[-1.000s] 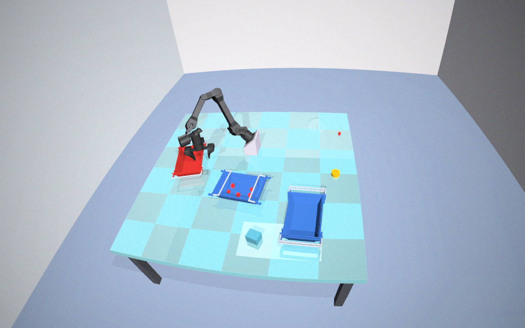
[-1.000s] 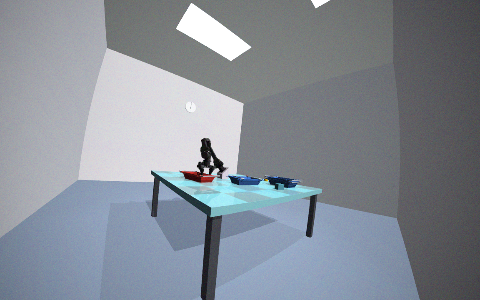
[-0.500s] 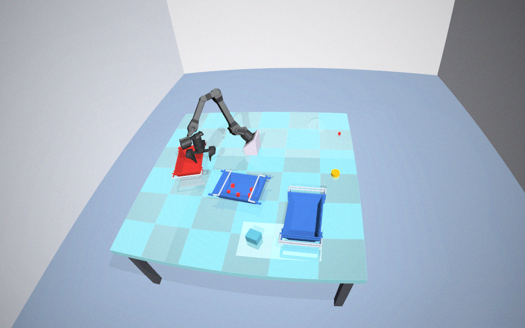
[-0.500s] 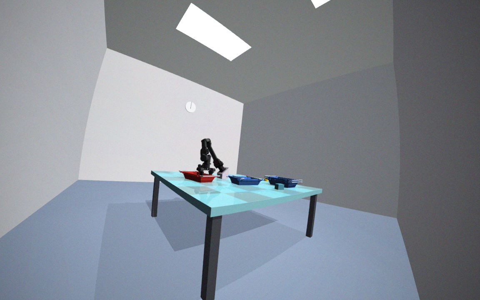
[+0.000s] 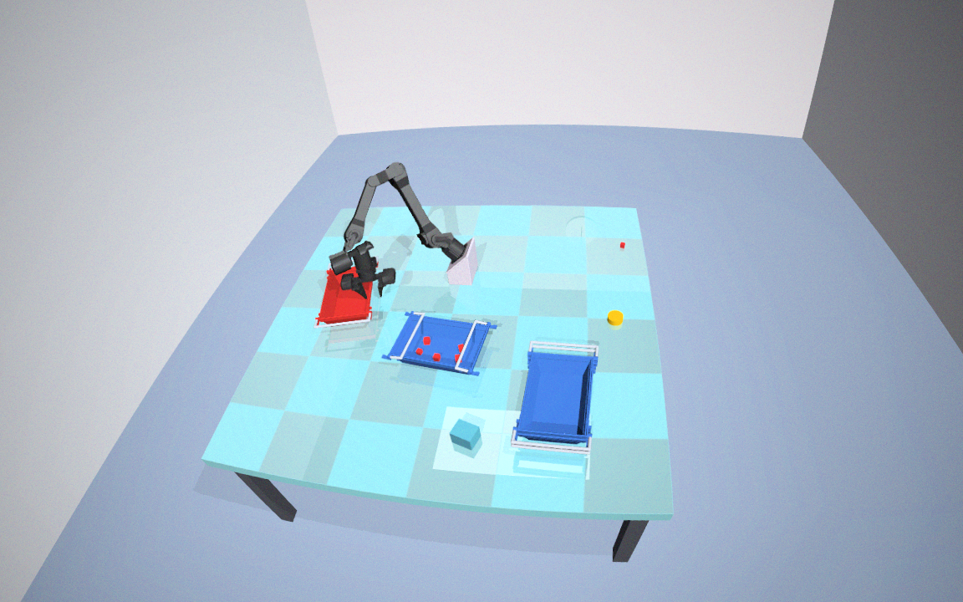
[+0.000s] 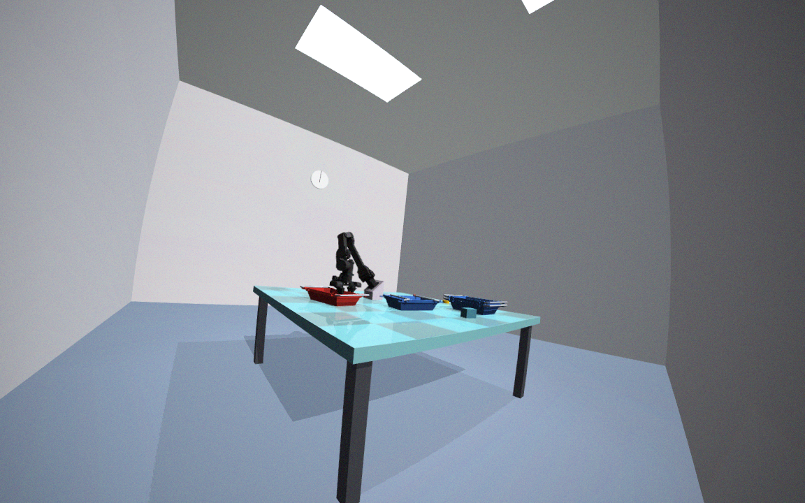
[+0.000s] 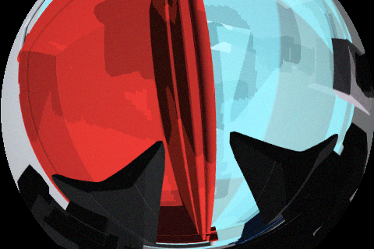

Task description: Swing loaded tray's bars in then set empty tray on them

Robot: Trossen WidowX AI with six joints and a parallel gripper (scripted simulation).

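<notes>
Now: the red tray 3 cm ahead of my gripper tip, 8 cm to the right of it and 3 cm above it. From my gripper tip the other things lie so: yellow disc 1 cm behind, 81 cm to the left; then teal cube 48 cm ahead, 45 cm to the left, 1 cm above; then small red block 40 cm behind, 83 cm to the left.
</notes>
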